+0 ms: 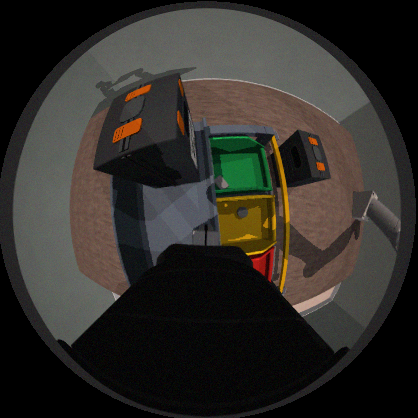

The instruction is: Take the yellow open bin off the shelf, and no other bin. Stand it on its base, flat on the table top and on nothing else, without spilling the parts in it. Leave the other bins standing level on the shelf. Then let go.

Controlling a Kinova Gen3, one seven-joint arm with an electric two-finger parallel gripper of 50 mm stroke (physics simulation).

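Frame: origin at the arm's base, x back, y right, z up, level; metres.
Where they show: gripper, fingertip midpoint: [205, 231]; arm's base at its link origin: [370, 206].
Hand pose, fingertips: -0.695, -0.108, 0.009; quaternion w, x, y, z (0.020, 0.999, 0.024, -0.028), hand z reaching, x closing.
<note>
Things, the pixels of their top centre, and the offset from my fingertips, as dx, dy, dz. "*": a spot on its surface instead. Level surfaces: height alone.
- yellow open bin at a spot on its surface: [256, 216] * +0.111, +0.023, -0.094
- grey shelf at a spot on its surface: [245, 131] * +0.058, +0.182, -0.018
- green bin at a spot on its surface: [247, 167] * +0.081, +0.135, -0.093
- red bin at a spot on its surface: [263, 262] * +0.150, -0.091, -0.093
- grey round part at its top centre: [242, 211] +0.073, +0.031, -0.083
- grey part at its top centre: [220, 182] +0.020, +0.089, -0.078
- large black case with orange latches, top centre: [131, 107] -0.057, +0.105, +0.121
- smaller black case at its top centre: [317, 152] +0.187, +0.150, +0.029
- yellow bar at its top centre: [287, 218] +0.159, +0.027, -0.037
- brown table at its surface level: dz -0.102
The yellow open bin [256, 216] stands in a row on the grey shelf [245, 131], between the green bin [247, 167] and the red bin [263, 262]. A grey round part [242, 212] lies in the yellow bin. The near part of the yellow bin is partly hidden by the black gripper body. My gripper [205, 231] is shut and empty. Its fingertips show just left of the yellow bin, over the grey surface of the shelf; their height above it I cannot tell. A grey part [221, 182] shows in the green bin.
A large black case with orange latches [162, 112] stands at the upper left, beside the green bin's end. A smaller black case [306, 165] stands right of the shelf. A yellow bar [285, 200] runs along the shelf's right side. The brown table [320, 215] lies beyond; the arm's base [363, 205] shows far right.
</note>
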